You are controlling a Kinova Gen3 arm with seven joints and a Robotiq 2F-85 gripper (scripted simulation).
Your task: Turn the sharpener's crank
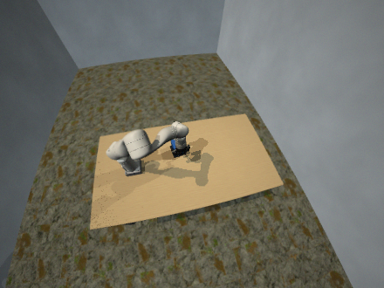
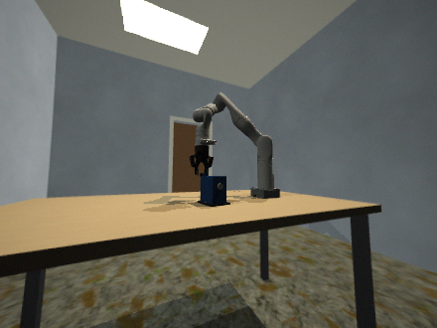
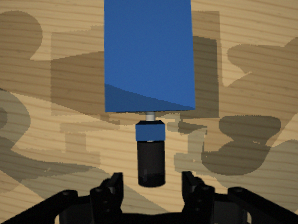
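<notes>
Now: the black knob 2 cm to the left of my hand and 1 cm below it.
</notes>
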